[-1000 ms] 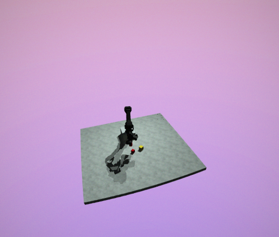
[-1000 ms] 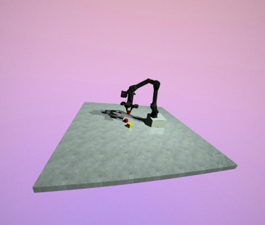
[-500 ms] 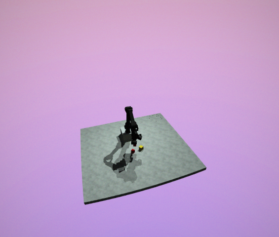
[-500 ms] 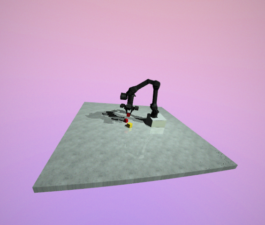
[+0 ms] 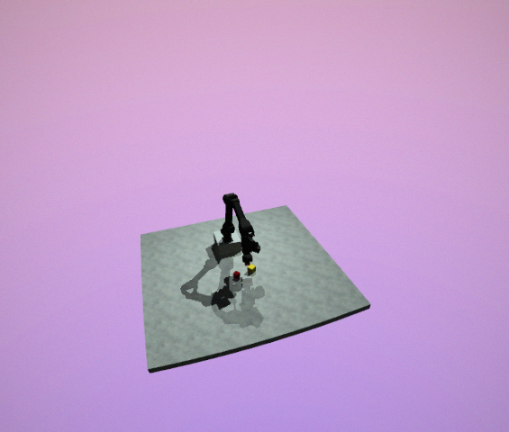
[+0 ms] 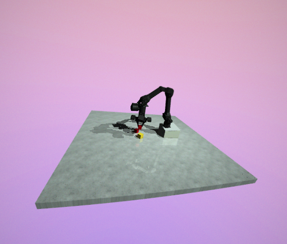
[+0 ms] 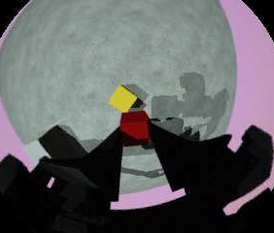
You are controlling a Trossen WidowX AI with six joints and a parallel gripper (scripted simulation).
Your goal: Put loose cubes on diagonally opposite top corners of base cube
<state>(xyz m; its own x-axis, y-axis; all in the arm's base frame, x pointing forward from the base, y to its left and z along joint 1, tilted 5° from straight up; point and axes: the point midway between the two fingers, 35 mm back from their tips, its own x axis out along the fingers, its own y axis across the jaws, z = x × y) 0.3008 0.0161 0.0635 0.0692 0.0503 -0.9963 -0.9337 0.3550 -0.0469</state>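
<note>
Right now the yellow base cube is 10 mm behind my gripper tip, 30 mm to the left of it and 80 mm below it. The rest, counted from my gripper tip: red cube 80 mm to the right, 80 mm below.
</note>
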